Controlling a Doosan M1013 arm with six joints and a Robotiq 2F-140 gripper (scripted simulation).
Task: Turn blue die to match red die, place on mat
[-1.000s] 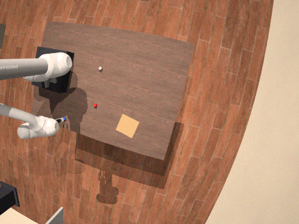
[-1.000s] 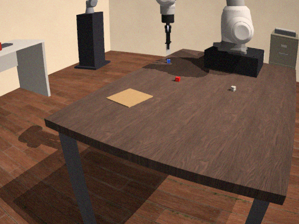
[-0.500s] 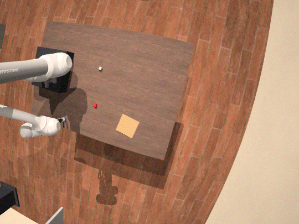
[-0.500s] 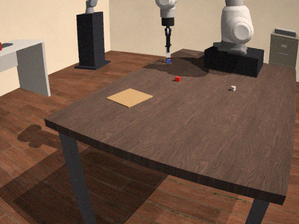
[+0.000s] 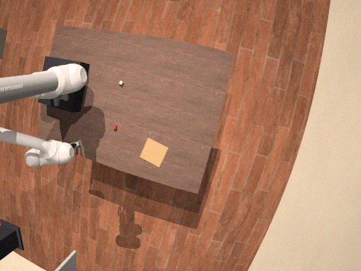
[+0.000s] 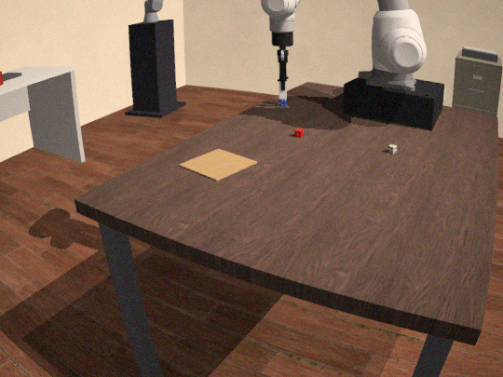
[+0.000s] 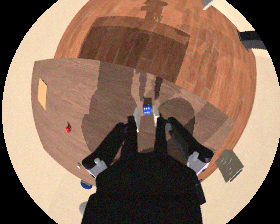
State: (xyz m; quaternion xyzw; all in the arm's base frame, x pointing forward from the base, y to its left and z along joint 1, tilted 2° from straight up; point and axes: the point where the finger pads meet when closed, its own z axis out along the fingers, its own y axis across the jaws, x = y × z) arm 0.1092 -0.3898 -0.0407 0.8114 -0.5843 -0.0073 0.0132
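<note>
The blue die is 5 cm below my hand. The rest, counted from my hand: white die (43 cm to the left, 32 cm ahead, 5 cm below); tan mat (56 cm ahead, 6 cm below, 2 cm to the left); red die (30 cm ahead, 15 cm to the left, 5 cm below).
</note>
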